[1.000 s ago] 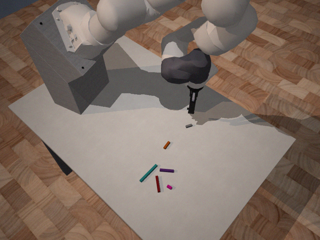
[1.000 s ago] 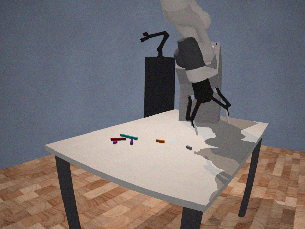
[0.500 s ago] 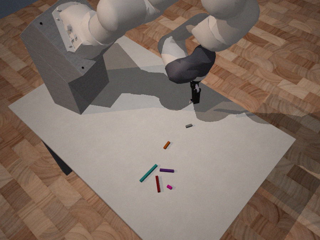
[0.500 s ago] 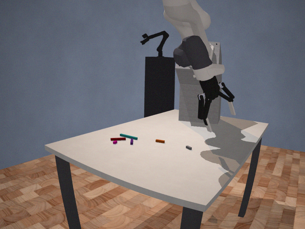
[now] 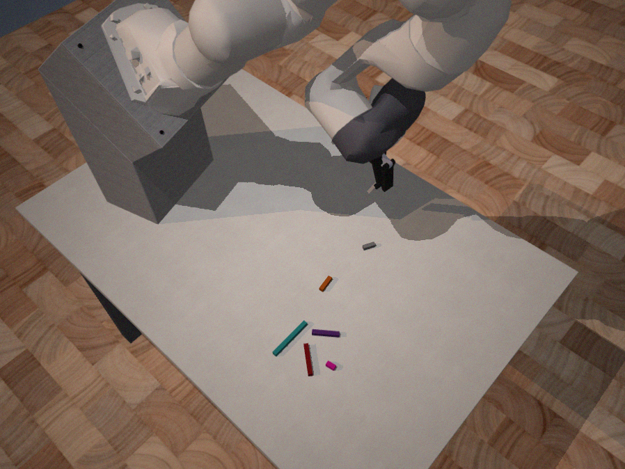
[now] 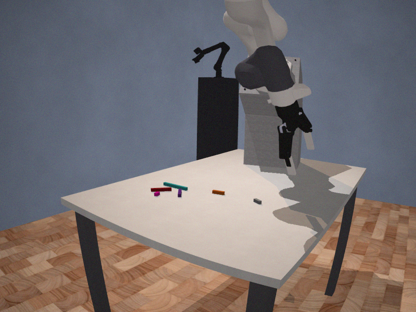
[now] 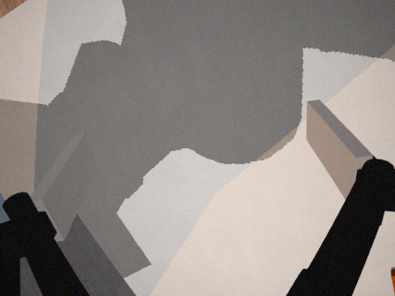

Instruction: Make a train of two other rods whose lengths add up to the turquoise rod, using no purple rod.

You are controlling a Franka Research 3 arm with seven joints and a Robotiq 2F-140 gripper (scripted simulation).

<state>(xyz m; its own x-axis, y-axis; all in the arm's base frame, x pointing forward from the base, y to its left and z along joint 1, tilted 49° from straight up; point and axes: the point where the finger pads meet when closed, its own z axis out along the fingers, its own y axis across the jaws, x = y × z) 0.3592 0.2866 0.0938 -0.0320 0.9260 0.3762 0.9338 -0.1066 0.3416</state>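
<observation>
Now: the grey rod 140 mm ahead of my hand, 80 mm to the right of it and 130 mm below it. The rest, counted from my hand: turquoise rod: 200 mm ahead, 370 mm to the right, 130 mm below; purple rod: 250 mm ahead, 310 mm to the right, 130 mm below; orange rod: 150 mm ahead, 230 mm to the right, 130 mm below.
</observation>
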